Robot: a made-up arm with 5 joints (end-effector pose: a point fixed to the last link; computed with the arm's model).
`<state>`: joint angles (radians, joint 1 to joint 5).
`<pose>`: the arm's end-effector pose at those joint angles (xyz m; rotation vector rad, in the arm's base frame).
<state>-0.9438 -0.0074 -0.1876 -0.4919 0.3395</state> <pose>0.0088 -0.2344 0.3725 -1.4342 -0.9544 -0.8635</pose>
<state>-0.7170 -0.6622 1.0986 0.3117 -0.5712</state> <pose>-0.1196 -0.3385 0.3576 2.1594 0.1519 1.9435</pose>
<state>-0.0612 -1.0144 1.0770 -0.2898 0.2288</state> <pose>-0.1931 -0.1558 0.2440 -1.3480 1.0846 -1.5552</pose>
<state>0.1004 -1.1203 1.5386 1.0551 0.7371</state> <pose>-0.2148 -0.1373 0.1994 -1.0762 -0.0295 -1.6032</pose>
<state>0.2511 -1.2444 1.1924 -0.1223 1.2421</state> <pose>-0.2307 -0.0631 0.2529 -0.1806 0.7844 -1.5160</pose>
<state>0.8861 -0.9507 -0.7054 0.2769 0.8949</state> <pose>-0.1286 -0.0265 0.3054 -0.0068 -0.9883 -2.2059</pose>
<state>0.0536 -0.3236 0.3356 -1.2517 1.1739</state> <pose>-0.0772 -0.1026 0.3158 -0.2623 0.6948 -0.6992</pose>
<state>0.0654 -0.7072 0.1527 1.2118 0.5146</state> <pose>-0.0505 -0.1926 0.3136 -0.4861 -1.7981 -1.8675</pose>
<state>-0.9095 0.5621 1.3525 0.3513 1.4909</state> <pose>0.0148 -0.2339 0.3053 -1.2064 -0.0185 0.3864</pose>
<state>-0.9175 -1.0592 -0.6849 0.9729 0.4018</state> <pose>-0.1564 -0.2176 0.5207 0.1546 2.8512 0.7037</pose>
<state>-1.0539 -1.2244 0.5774 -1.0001 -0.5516</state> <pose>-0.2310 -0.2844 0.4188 1.6554 -1.0348 2.0096</pose>
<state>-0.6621 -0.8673 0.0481 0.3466 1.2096</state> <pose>-0.1169 -0.2810 0.3952 -0.9511 -1.6515 -0.8655</pose>
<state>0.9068 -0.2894 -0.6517 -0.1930 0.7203</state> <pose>-0.0185 0.0322 0.3425 0.6291 -0.5213 -1.6644</pose>
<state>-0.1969 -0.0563 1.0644 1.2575 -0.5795</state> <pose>0.0650 -0.1782 0.2553 -1.1977 -1.0228 -2.0361</pose>
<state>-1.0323 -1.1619 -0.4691 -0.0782 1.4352</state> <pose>-0.1861 -0.2722 0.4702 -1.1127 -1.9950 -0.4615</pose>
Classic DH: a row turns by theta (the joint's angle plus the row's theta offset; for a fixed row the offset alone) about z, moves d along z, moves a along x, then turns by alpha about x. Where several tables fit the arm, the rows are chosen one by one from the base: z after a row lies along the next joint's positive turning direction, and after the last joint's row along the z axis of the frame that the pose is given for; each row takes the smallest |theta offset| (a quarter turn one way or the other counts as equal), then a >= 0, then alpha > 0; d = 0 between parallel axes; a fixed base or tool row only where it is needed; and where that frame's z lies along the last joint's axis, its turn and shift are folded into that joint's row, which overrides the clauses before.
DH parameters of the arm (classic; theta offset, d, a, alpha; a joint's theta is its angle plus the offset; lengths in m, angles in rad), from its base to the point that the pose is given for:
base (fixed): -1.5708 0.482 0.069 -1.5708
joint 1: 0 -0.151 -0.093 1.5708
joint 2: -1.2992 -0.1941 -0.0795 1.6846
joint 3: 1.062 -0.3068 0.0064 2.7969
joint 4: 0.9585 -0.1272 -0.0234 1.3693
joint 5: -0.0115 -0.0736 -0.0169 1.085
tool (fixed): 1.5178 0.027 0 0

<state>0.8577 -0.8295 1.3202 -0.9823 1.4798</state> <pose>-0.1520 0.0182 0.3159 0.6459 1.7797 -0.4865</pose>
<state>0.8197 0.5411 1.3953 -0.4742 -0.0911</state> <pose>-0.0054 0.1208 0.3420 -1.3504 0.1236 -0.0898</pose>
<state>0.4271 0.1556 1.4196 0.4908 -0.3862</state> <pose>0.0091 0.0116 0.2117 -1.5089 -0.0886 -1.0701</pose>
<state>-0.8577 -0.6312 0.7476 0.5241 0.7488</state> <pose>-0.0794 -0.3198 0.4040 -1.4825 -1.2129 -1.1423</pose>
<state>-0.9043 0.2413 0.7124 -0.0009 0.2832</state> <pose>0.0292 -0.2503 0.3189 -1.8885 -0.7429 -0.6509</pose>
